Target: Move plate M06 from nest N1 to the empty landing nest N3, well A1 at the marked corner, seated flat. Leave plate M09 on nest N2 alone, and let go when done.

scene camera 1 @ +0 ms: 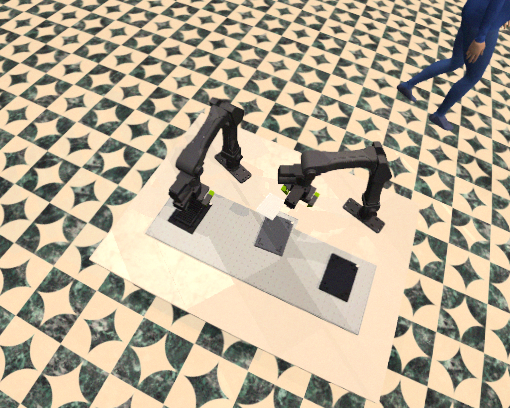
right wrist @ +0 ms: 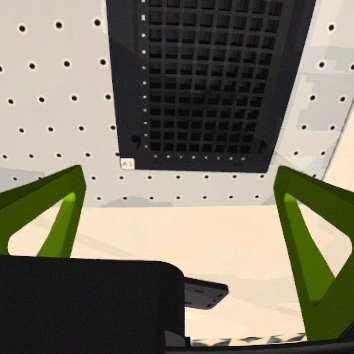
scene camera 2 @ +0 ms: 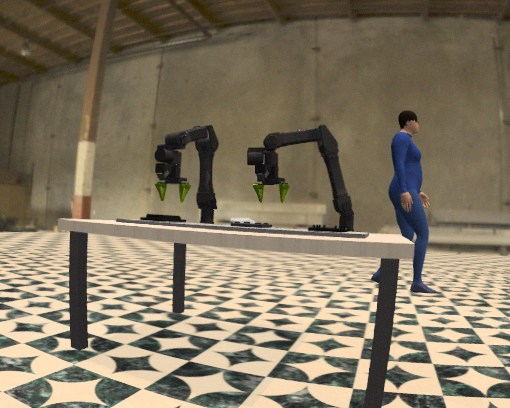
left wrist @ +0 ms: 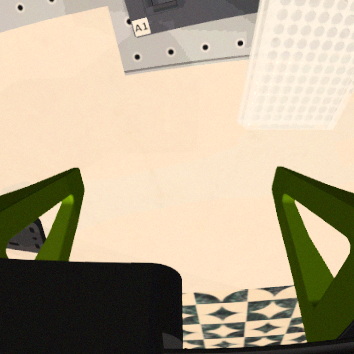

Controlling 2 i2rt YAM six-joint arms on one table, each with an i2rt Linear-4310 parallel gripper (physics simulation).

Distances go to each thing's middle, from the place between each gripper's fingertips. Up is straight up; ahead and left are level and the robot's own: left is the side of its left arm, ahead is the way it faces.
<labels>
I see my left gripper 10 cm to the left of the clear white well plate (left wrist: 291, 81), 9 cm above it and 2 cm short of it. Round my left hand: nest with corner brackets (scene camera 1: 273, 236): 13 cm ahead, 9 cm below, 4 cm to the right; then black nest (scene camera 1: 338, 279): 27 cm to the left, 21 cm ahead, 9 cm below.
My right gripper is now 34 cm to the right of the nest with corner brackets, 7 cm above it and 2 cm past it. Also, from my right hand: clear white well plate (28 cm to the left, 14 cm behind, 7 cm below); then black nest (65 cm to the left, 7 cm below, 5 cm ahead).
</labels>
